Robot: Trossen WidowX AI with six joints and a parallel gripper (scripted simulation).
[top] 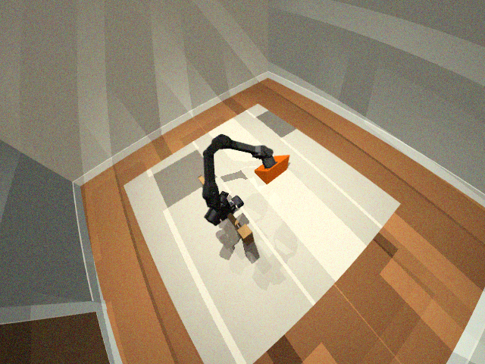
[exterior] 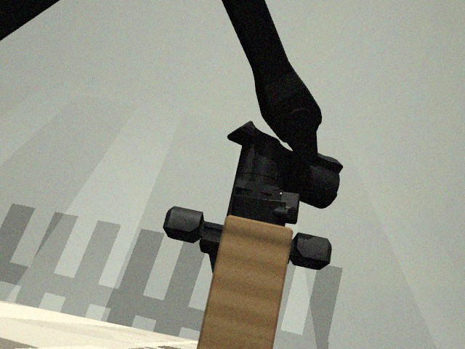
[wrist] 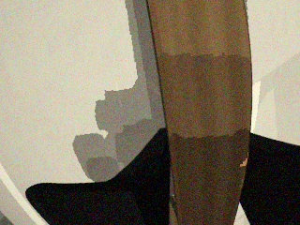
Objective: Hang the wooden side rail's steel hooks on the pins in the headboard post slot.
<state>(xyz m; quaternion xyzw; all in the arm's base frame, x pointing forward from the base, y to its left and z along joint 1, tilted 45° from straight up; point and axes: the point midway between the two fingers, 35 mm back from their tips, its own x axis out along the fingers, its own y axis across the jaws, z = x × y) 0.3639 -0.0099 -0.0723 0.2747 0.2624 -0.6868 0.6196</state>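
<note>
Now: the headboard post 15 cm to the left of my gripper tip, 4 cm above it and 1 cm ahead of it.
</note>
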